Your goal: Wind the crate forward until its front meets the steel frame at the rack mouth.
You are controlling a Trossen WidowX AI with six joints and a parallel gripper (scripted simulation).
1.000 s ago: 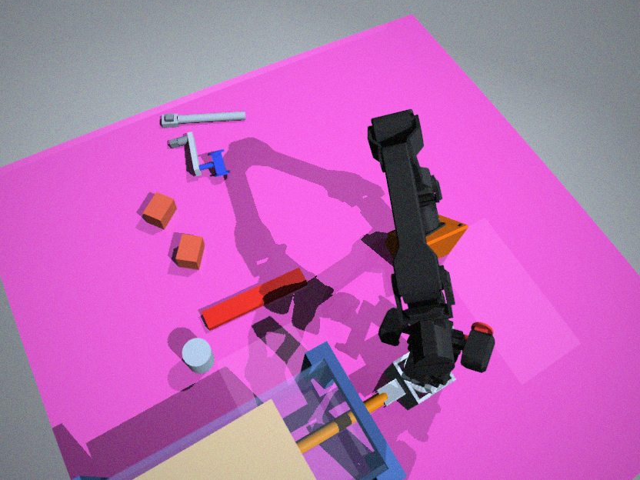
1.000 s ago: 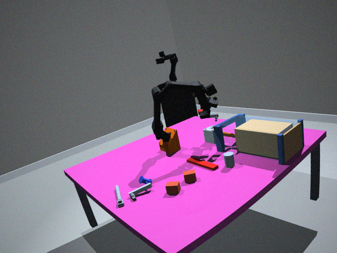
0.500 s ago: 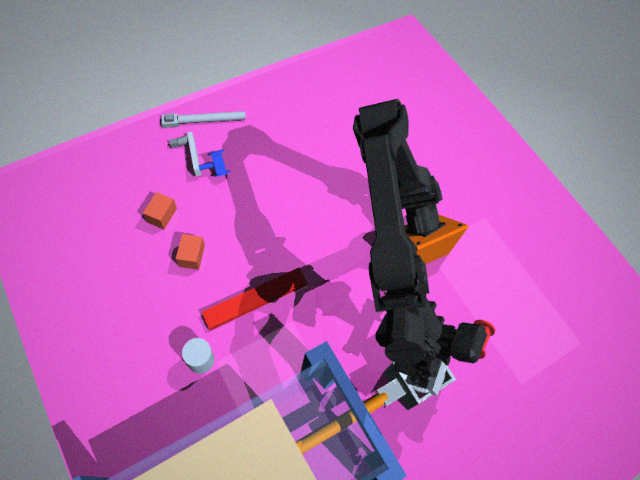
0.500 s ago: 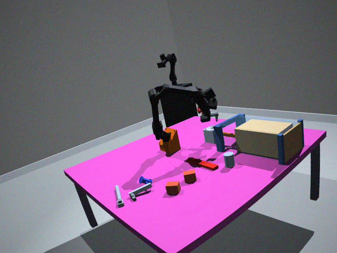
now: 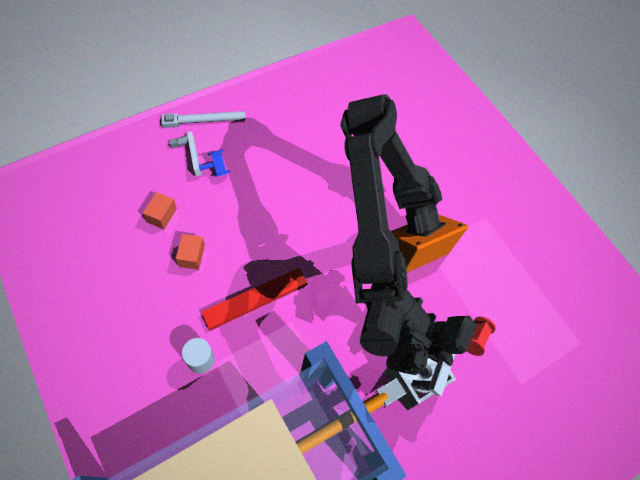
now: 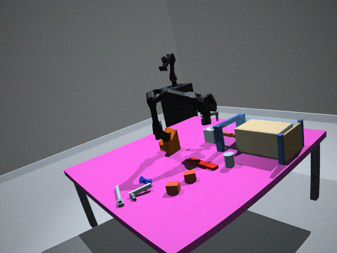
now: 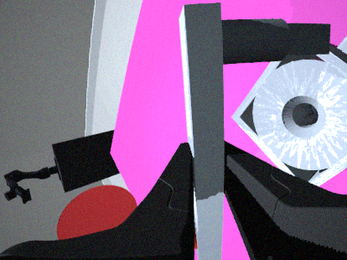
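My gripper tip is 5 cm past the red knob, 3 cm below it and 1 cm to the left of it. Round my gripper tip: winch handle (1 cm to the right, 1 cm behind, 1 cm above); then blue steel frame (17 cm ahead, 7 cm below, 3 cm to the right); then grey winch (14 cm below, 2 cm to the right).
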